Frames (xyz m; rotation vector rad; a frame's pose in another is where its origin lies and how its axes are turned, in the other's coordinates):
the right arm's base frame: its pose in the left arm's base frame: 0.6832 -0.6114 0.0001 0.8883 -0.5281 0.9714
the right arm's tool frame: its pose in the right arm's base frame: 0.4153 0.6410 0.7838 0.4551 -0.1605 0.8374
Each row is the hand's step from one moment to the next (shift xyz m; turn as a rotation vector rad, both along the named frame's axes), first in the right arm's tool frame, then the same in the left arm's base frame.
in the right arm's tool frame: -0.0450 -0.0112 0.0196 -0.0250 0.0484 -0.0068
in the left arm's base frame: 0.0301 -0.0221 -0.0338 -0.0381 -0.0231 -0.0321
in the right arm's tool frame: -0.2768 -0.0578 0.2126 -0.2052 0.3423 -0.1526
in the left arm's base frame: 0.2130 -0.2192 -0.1781 -0.3042 -0.0819 -0.2886
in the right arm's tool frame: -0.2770 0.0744 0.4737 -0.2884 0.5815 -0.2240
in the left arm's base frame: 0.2046 -0.5032 -0.1077 -0.5189 -0.1545 -0.4223
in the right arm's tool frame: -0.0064 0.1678 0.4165 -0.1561 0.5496 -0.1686
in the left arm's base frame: 0.0259 -0.4340 0.1125 -0.5047 -0.1546 -0.2761
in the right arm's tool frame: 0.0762 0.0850 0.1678 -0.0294 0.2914 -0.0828
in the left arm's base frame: -0.0263 -0.1642 0.1164 -0.2795 -0.0748 -0.0944
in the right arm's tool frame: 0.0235 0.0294 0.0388 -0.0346 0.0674 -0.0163
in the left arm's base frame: -0.0162 -0.0412 0.0311 -0.0559 -0.0264 -0.0468
